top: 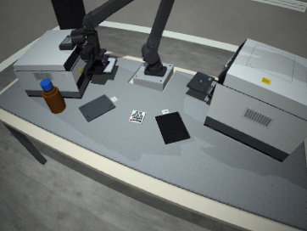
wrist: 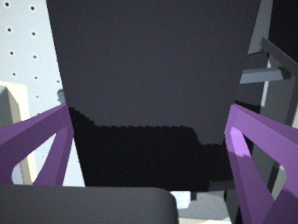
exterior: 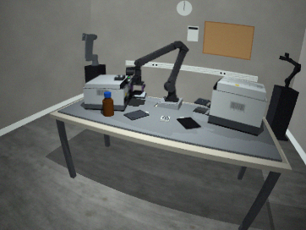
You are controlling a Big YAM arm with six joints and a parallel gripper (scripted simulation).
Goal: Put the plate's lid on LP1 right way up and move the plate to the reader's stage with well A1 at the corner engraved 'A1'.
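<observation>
Now: the LP1 pad 180 mm ahead of my hand, 60 mm to the left of it and 130 mm below it. From my hand the other things lie so: label (90 mm ahead, 120 mm to the left, 130 mm below); white multi-well plate (80 mm behind, 40 mm below); lidded plate (right at my hand).
</observation>
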